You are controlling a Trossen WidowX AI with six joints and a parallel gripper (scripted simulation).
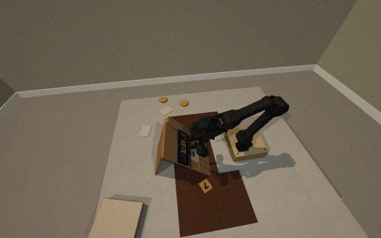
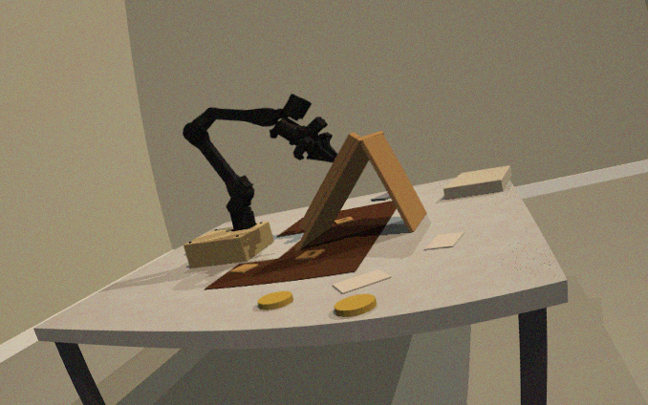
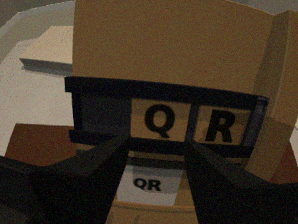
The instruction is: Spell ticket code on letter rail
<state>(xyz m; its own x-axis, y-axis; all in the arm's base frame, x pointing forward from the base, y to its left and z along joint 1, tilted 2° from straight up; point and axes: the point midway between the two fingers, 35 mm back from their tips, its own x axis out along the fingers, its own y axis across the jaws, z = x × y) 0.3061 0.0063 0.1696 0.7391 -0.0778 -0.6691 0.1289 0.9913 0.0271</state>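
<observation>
The white ticket is 100 mm below my gripper tip, 30 mm behind it and 10 mm to the left of it. From my gripper tip the other things lie so: flat beige box: 410 mm ahead, 300 mm to the left, 190 mm below; brown mat: 210 mm below, 130 mm behind, 30 mm to the right.
</observation>
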